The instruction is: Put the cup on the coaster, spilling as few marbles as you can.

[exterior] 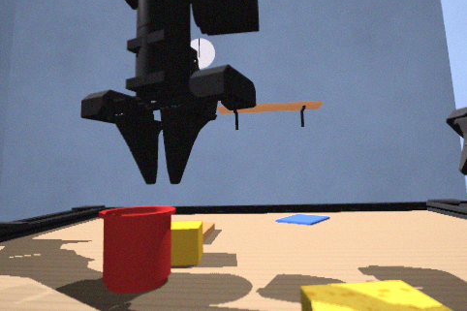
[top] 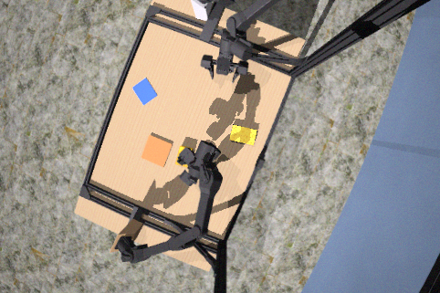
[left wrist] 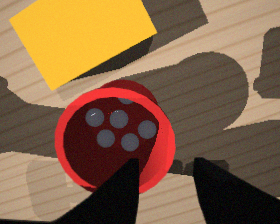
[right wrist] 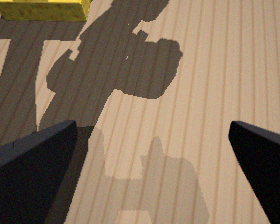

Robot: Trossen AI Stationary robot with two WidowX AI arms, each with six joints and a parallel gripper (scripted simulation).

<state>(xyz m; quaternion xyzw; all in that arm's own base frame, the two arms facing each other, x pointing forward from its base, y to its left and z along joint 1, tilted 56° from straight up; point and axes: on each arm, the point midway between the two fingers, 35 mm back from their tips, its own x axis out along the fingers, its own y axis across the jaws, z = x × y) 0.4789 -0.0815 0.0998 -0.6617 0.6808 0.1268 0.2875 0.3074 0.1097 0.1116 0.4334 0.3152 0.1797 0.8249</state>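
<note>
Right now my left hand is 100 mm above the red cup, 30 mm to the right of it and 10 mm short of it. The rest, counted from my left hand: yellow block (110 mm below, 90 mm ahead, 20 mm to the left); orange square (220 mm ahead, 120 mm below, 40 mm to the left); thin blue square (360 mm ahead, 200 mm to the right, 130 mm below).
</note>
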